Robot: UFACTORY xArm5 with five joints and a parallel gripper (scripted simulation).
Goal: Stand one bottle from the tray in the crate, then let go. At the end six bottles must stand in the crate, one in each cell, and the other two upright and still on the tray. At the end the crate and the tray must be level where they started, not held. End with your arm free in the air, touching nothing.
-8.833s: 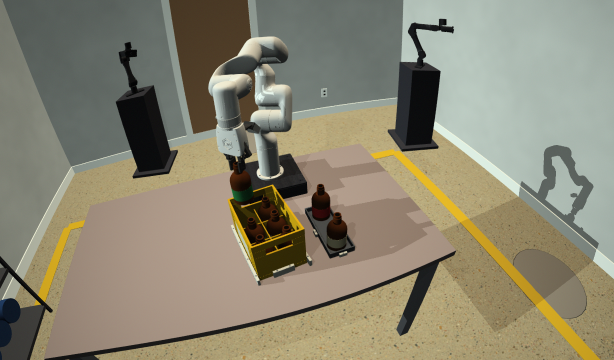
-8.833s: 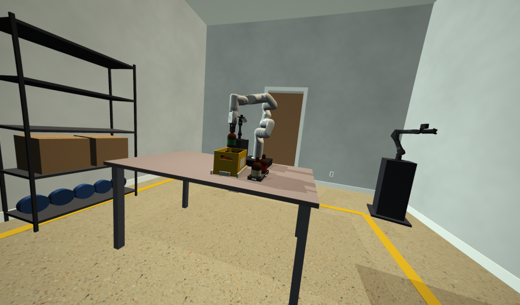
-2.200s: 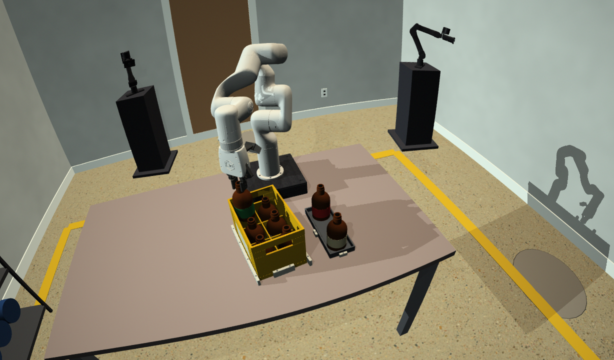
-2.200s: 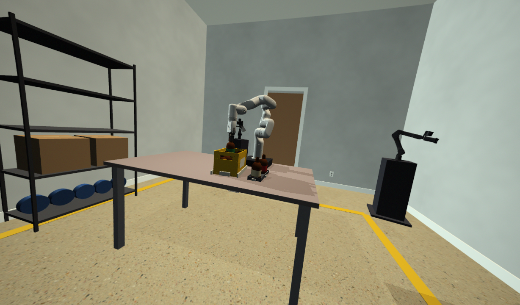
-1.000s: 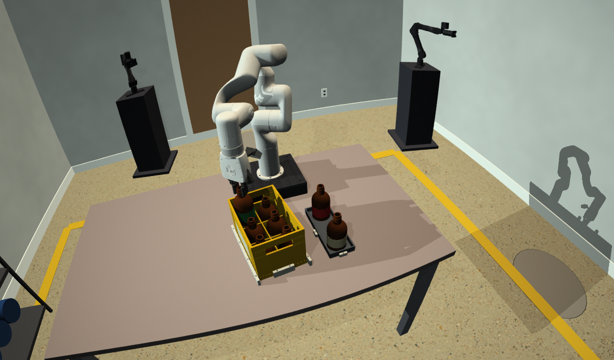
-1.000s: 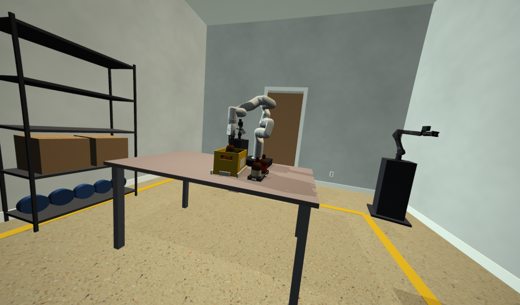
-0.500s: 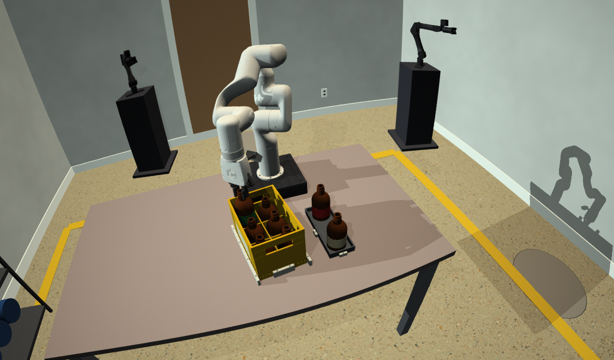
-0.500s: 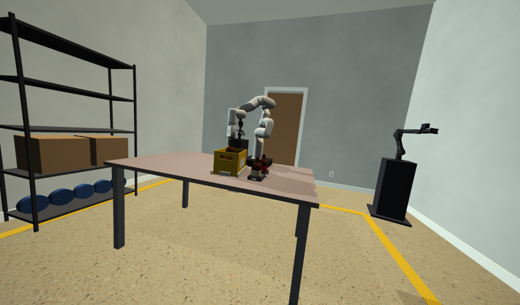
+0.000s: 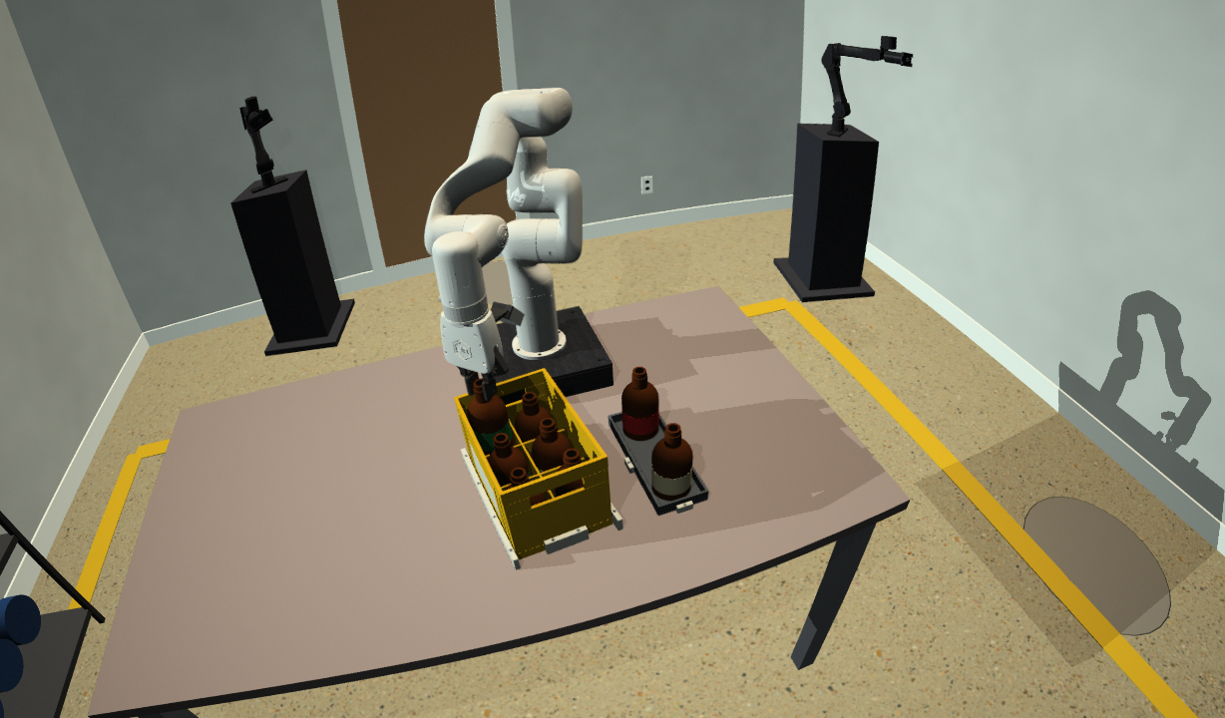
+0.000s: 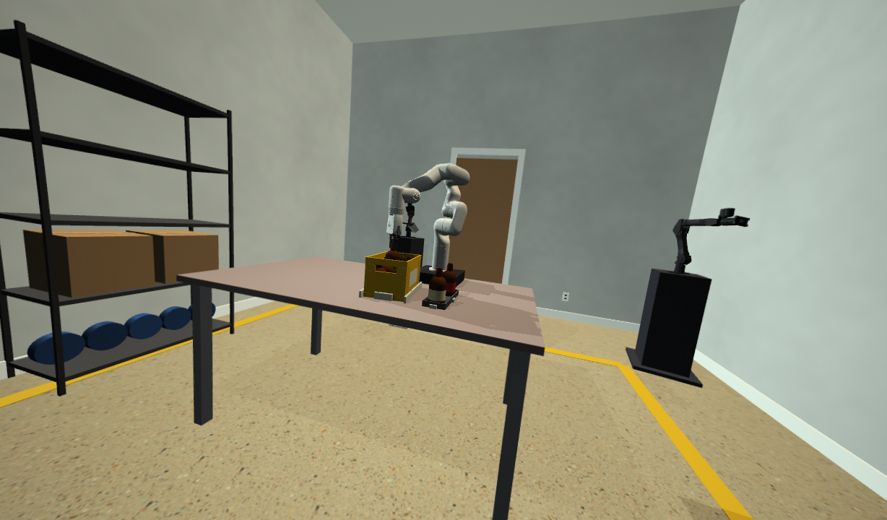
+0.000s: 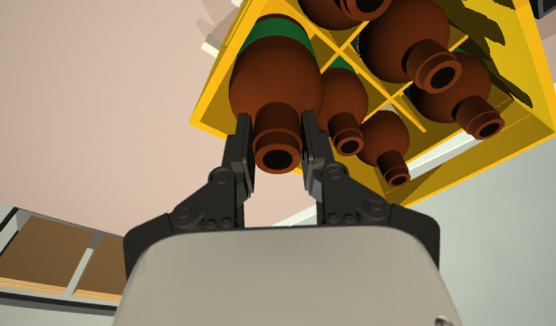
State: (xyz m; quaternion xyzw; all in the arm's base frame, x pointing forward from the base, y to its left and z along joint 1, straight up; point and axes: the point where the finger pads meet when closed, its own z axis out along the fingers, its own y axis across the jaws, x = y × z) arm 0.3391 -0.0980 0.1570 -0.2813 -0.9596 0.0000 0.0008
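Now: the crate 140 mm below my hand, 70 mm to the left of it and 70 mm ahead of it.
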